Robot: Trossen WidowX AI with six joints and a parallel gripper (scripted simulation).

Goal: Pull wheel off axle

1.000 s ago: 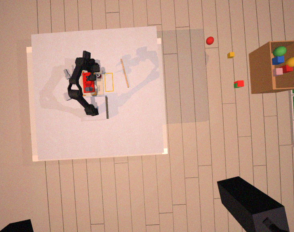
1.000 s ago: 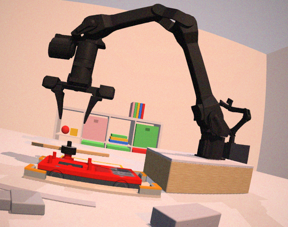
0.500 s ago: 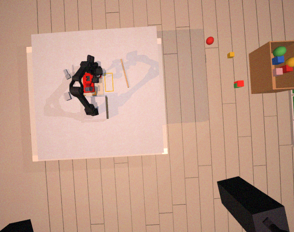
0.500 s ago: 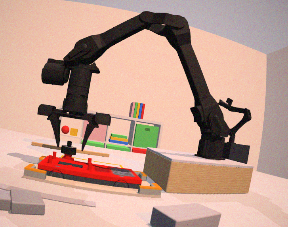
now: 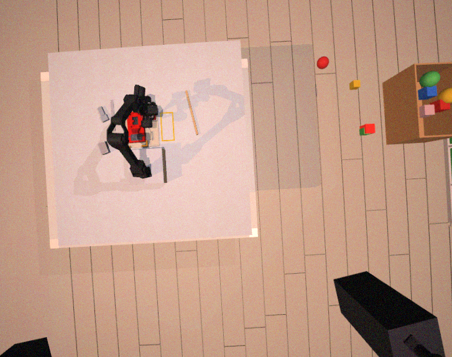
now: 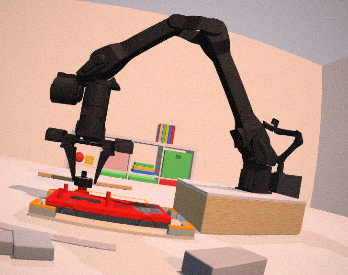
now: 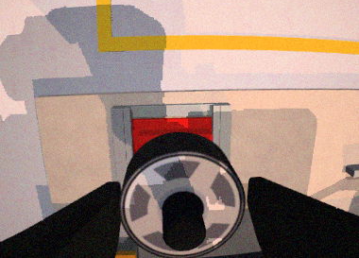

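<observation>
Right now the wheel is right at my gripper tip. Also, from my gripper tip: thin wooden strip: 20 mm behind, 260 mm to the right, 30 mm below; then black axle: right at my gripper tip.
</observation>
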